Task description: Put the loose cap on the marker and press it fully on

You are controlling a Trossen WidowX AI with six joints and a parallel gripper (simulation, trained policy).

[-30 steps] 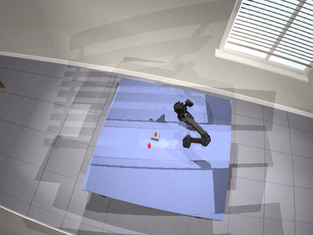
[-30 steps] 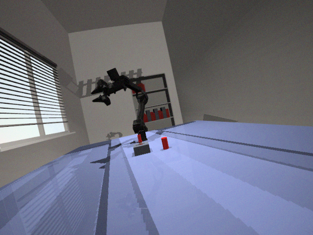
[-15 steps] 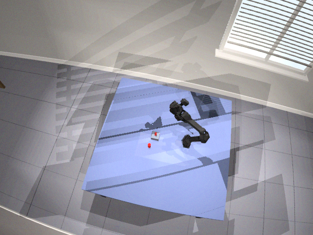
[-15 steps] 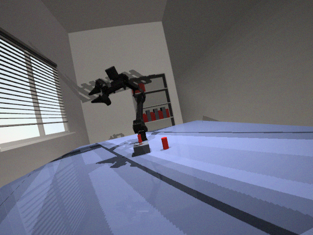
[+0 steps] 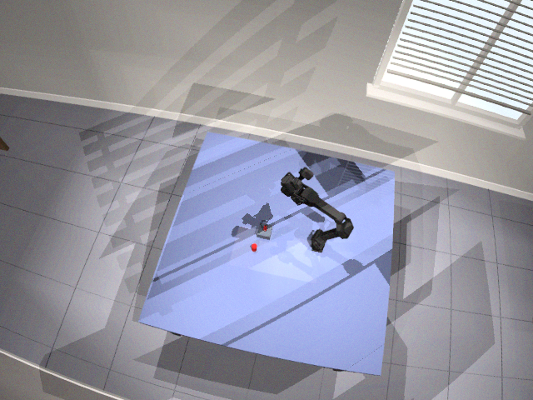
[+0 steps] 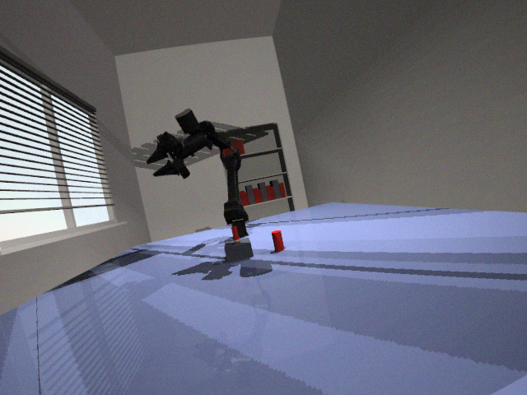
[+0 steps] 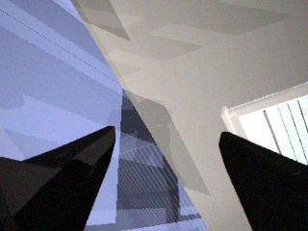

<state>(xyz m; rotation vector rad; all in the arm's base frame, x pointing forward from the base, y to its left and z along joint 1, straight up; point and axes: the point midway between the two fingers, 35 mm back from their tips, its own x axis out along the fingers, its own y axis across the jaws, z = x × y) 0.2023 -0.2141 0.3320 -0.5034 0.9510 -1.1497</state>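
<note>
Now: the red cap 34 cm to the left of my gripper tip, 29 cm below it and 14 cm ahead of it. From my gripper tip the other things lie so: red marker 25 cm below, 23 cm to the left, 11 cm ahead; dark grey holder block 30 cm below, 23 cm to the left, 11 cm ahead.
</note>
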